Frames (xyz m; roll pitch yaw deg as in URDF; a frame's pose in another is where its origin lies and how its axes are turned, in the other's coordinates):
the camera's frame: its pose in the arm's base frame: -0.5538 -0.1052 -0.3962 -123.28 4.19 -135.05
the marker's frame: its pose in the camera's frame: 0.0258 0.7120 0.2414 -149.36 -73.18 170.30
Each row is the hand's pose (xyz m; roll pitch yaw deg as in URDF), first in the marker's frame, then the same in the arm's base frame.
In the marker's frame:
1: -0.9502 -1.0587 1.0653 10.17 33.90 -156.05
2: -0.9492 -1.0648 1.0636 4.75 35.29 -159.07
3: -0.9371 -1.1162 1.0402 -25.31 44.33 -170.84
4: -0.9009 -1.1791 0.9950 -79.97 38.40 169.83
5: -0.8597 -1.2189 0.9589 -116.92 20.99 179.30
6: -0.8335 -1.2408 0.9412 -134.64 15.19 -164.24
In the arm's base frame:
1: -0.5771 0.2419 0.6405 34.98 -20.89 -158.27
2: -0.5763 0.2361 0.6431 31.86 -18.55 -160.00
3: -0.5720 0.1808 0.6592 10.04 -6.17 -163.13
4: -0.5603 0.0961 0.6589 -30.86 -0.74 -177.82
5: -0.5431 0.0321 0.6449 -71.33 -18.60 174.93
6: -0.5296 -0.0029 0.6364 -98.13 -33.25 -176.18

